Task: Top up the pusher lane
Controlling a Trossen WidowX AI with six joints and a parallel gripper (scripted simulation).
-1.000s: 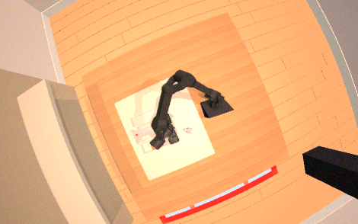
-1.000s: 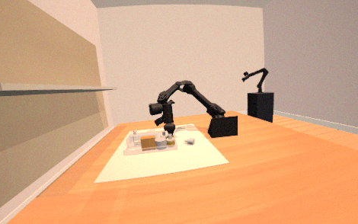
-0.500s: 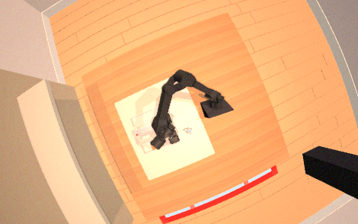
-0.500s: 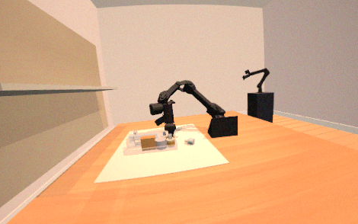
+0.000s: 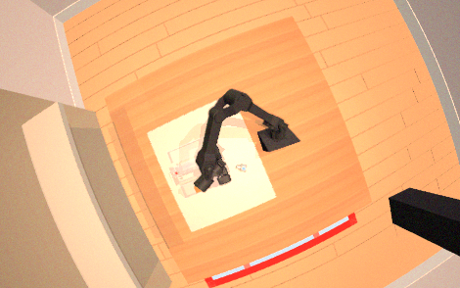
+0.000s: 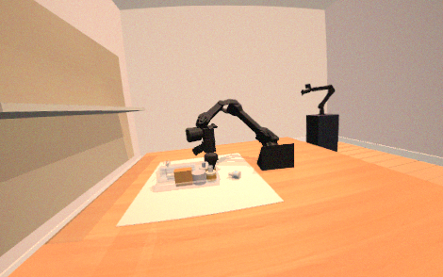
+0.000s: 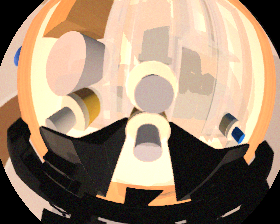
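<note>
The grey can is 50 mm ahead of my gripper tip and 80 mm to the left of it. From my gripper tip the other things lie so: wall shelf (510 mm ahead, 50 mm to the left, 340 mm above); brown block (120 mm ahead, 90 mm to the left, 10 mm above).
</note>
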